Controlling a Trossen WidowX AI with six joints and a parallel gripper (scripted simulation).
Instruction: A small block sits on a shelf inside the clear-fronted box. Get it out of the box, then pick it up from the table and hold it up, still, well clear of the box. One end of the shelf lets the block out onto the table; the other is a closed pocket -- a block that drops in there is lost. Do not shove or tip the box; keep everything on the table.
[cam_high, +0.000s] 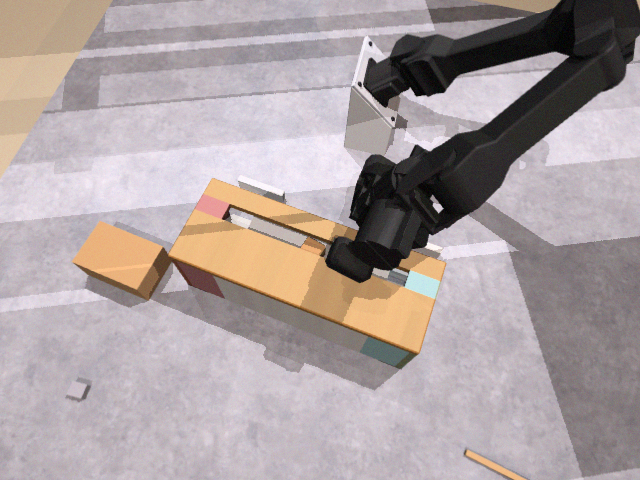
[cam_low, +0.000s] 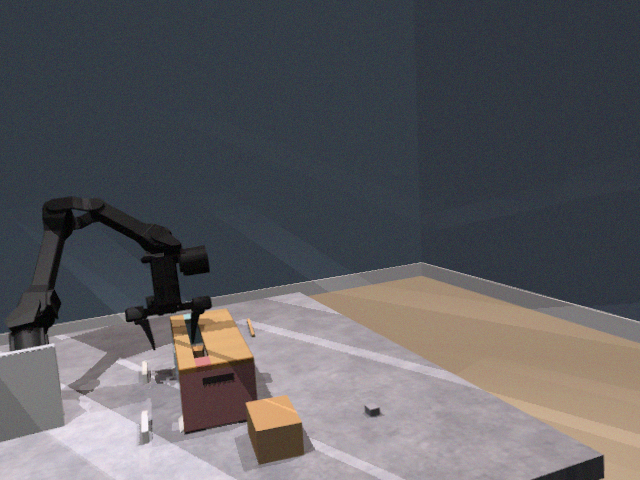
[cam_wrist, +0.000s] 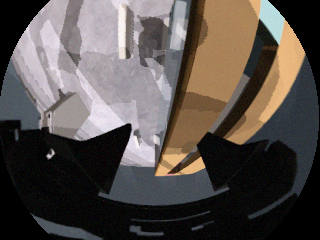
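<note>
Now: the block 4 cm ahead of my gripper tip, 4 cm to the right of it and 2 cm below it. The rest, counted from my gripper tip: box: 3 cm ahead, 4 cm to the right, 4 cm below; then thin stick: 29 cm ahead, 32 cm to the left, 10 cm below.
</note>
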